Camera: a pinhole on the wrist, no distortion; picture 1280 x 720 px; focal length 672.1 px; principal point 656.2 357.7 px. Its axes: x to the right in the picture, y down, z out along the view. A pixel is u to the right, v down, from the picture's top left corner.
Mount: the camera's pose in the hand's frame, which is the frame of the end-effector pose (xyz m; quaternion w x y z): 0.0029 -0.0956 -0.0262 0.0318 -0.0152 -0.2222 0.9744
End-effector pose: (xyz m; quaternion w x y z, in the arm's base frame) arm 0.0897 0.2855 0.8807 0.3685 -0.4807 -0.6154 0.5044
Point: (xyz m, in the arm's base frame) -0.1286 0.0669 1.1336
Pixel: 975 560
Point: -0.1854 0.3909 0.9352
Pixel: 121 45
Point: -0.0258 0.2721 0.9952
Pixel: 566 290
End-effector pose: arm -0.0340 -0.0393 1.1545 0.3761 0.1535 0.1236 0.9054
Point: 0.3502 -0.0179 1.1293
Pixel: outside the picture
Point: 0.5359 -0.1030 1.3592
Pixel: 1199 331
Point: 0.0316 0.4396 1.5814
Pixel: 115 194
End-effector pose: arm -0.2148 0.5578 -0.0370 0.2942 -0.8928 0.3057 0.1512
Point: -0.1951 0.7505 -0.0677
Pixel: 890 175
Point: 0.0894 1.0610 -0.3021
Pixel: 488 407
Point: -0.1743 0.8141 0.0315
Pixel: 1078 600
